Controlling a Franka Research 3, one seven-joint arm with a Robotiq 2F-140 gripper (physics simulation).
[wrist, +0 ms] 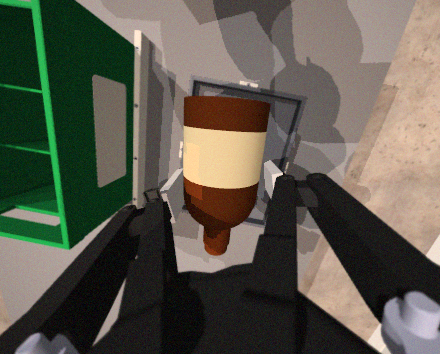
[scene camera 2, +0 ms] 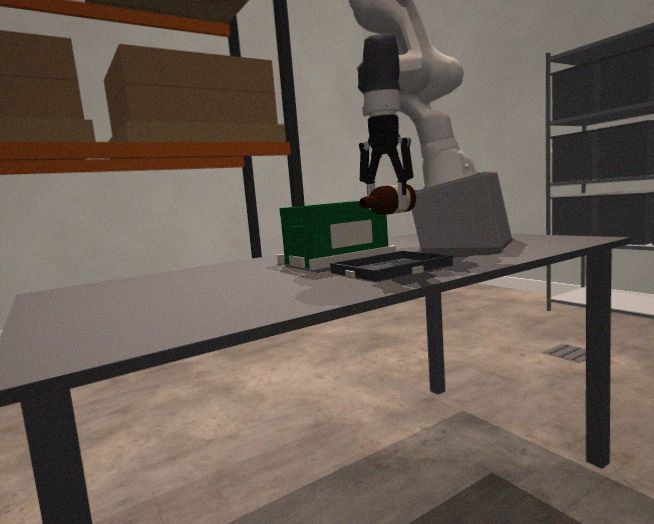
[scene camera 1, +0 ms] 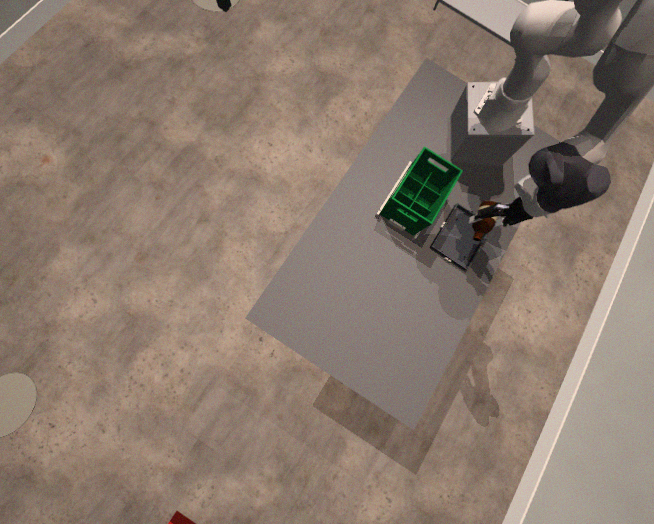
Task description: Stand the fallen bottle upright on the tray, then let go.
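The brown bottle point(scene camera 1: 483, 226) point(scene camera 2: 388, 200) point(wrist: 222, 160) with a cream label is held in the air, lying nearly level, its neck pointing left in the scene camera 2 view and slightly down. My gripper point(scene camera 1: 486, 213) point(scene camera 2: 387, 192) point(wrist: 221, 172) points down and is shut on the bottle's body, one fingertip on each side. The shallow dark tray point(scene camera 1: 458, 241) point(scene camera 2: 393, 272) point(wrist: 280, 95) lies flat on the table below. The bottle is well above the tray and apart from it. In the wrist view the bottle hides much of the tray.
A green crate point(scene camera 1: 403, 214) point(scene camera 2: 305, 234) point(wrist: 112, 60) with compartments stands beside the tray, with pale strips along its base. The arm's grey pedestal point(scene camera 1: 481, 147) point(scene camera 2: 458, 212) stands behind the tray. The table's long front edge point(scene camera 2: 272, 332) runs close to the tray.
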